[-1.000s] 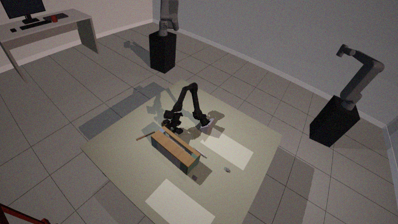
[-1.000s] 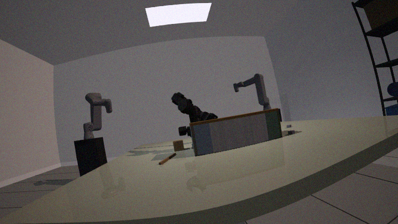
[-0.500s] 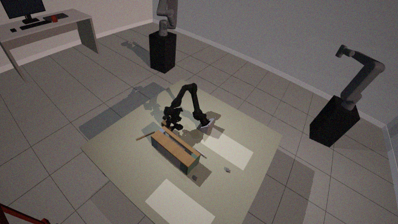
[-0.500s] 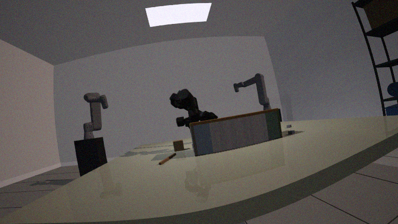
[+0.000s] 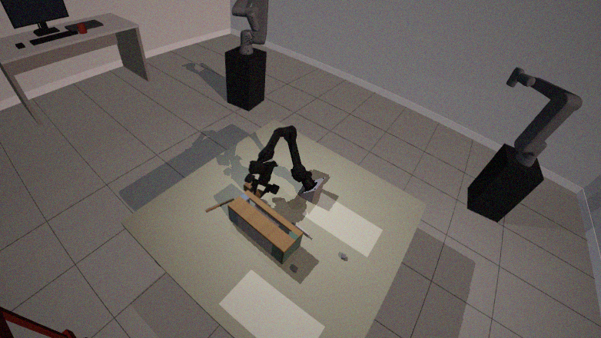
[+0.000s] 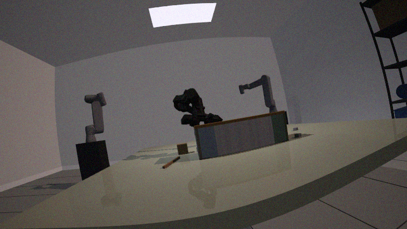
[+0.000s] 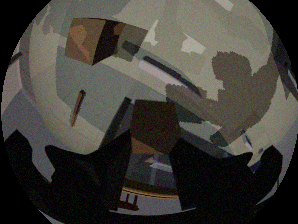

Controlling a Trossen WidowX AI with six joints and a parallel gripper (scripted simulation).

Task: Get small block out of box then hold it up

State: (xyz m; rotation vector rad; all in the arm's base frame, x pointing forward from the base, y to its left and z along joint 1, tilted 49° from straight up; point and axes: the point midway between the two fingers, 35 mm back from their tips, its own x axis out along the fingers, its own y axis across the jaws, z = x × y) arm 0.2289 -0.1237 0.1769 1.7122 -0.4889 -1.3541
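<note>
Right now the brown block is 2 cm behind my gripper tip and 1 cm above it. The rest, counted from my gripper tip: long box (13 cm to the left, 9 cm ahead, 1 cm below); thin wooden stick (17 cm to the right, 12 cm ahead, 7 cm below).
</note>
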